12 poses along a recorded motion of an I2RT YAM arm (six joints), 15 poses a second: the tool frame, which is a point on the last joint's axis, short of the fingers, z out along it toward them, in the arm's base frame.
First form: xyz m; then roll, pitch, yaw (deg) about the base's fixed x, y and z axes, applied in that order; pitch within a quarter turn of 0, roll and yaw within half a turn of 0.
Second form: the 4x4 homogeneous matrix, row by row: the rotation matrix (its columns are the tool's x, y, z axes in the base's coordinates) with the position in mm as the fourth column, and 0 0 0 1 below. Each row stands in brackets. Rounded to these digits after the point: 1 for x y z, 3 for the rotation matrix.
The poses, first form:
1: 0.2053, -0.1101, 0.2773, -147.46, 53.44, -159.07
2: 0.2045, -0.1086, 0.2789, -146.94, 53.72, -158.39
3: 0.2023, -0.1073, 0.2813, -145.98, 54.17, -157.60
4: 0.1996, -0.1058, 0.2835, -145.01, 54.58, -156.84
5: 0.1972, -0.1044, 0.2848, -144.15, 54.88, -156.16
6: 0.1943, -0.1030, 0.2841, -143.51, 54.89, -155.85
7: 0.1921, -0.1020, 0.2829, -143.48, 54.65, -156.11
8: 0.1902, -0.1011, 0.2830, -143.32, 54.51, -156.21
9: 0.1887, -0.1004, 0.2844, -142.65, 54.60, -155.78
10: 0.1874, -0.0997, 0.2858, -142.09, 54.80, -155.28
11: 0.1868, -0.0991, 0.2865, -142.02, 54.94, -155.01
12: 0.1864, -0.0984, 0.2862, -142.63, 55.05, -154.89
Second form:
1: [[-0.556, 0.102, 0.825, 205.3], [-0.213, 0.942, -0.261, -110.1], [-0.803, -0.320, -0.502, 277.3], [0, 0, 0, 1]]
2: [[-0.550, 0.100, 0.829, 204.5], [-0.218, 0.941, -0.258, -108.6], [-0.806, -0.323, -0.496, 278.9], [0, 0, 0, 1]]
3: [[-0.541, 0.104, 0.834, 202.3], [-0.223, 0.939, -0.261, -107.3], [-0.811, -0.328, -0.485, 281.3], [0, 0, 0, 1]]
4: [[-0.533, 0.107, 0.839, 199.6], [-0.228, 0.937, -0.265, -105.8], [-0.815, -0.332, -0.475, 283.5], [0, 0, 0, 1]]
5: [[-0.526, 0.111, 0.843, 197.2], [-0.233, 0.935, -0.268, -104.4], [-0.818, -0.337, -0.466, 284.8], [0, 0, 0, 1]]
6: [[-0.525, 0.115, 0.843, 194.3], [-0.235, 0.933, -0.274, -103.0], [-0.818, -0.342, -0.462, 284.1], [0, 0, 0, 1]]
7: [[-0.529, 0.118, 0.840, 192.1], [-0.234, 0.931, -0.279, -102.0], [-0.816, -0.344, -0.465, 282.9], [0, 0, 0, 1]]
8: [[-0.531, 0.122, 0.838, 190.2], [-0.234, 0.930, -0.283, -101.1], [-0.814, -0.347, -0.466, 283.0], [0, 0, 0, 1]]
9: [[-0.528, 0.125, 0.840, 188.7], [-0.238, 0.928, -0.287, -100.4], [-0.815, -0.351, -0.460, 284.4], [0, 0, 0, 1]]
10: [[-0.524, 0.126, 0.843, 187.4], [-0.241, 0.927, -0.289, -99.7], [-0.817, -0.354, -0.455, 285.8], [0, 0, 0, 1]]
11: [[-0.521, 0.124, 0.845, 186.8], [-0.243, 0.927, -0.285, -99.1], [-0.819, -0.353, -0.453, 286.5], [0, 0, 0, 1]]
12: [[-0.519, 0.113, 0.847, 186.4], [-0.243, 0.931, -0.273, -98.4], [-0.820, -0.348, -0.455, 286.2], [0, 0, 0, 1]]
